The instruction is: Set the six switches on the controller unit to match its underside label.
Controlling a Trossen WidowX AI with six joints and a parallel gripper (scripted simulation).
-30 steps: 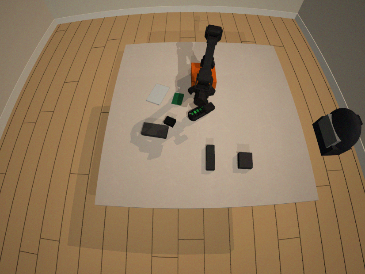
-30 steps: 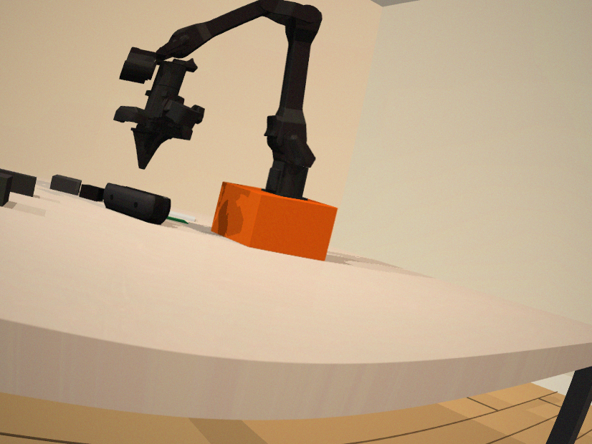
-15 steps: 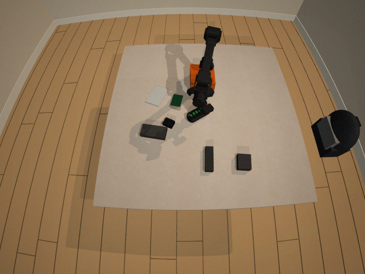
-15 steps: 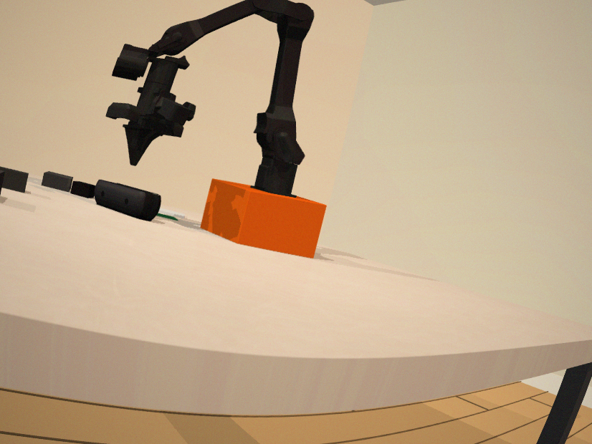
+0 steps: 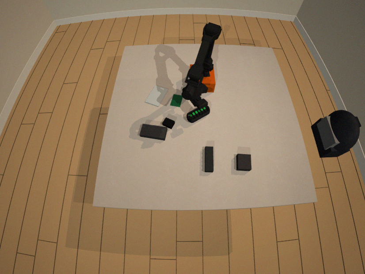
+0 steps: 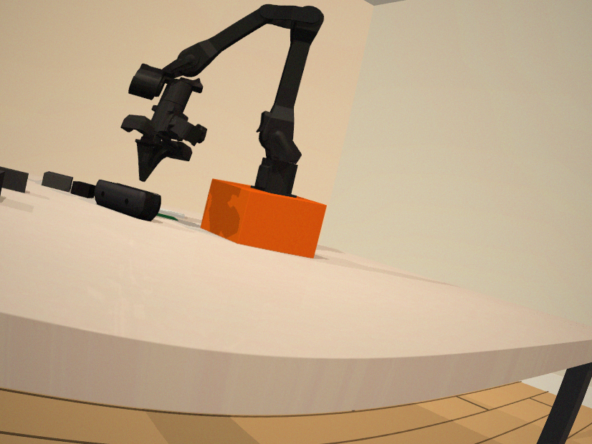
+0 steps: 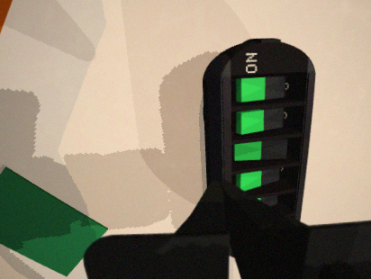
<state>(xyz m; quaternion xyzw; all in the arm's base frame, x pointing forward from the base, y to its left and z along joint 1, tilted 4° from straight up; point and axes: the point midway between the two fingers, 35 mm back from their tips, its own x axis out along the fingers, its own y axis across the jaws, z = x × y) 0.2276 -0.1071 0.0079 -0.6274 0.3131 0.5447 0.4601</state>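
The green card is 110 mm behind my gripper tip, 100 mm to the right of it and 60 mm below it. Also, from my gripper tip: white card (170 mm behind, 230 mm to the right, 60 mm below); then black cube (70 mm ahead, 180 mm to the right, 50 mm below); then flat grey box (110 mm ahead, 270 mm to the right, 50 mm below).
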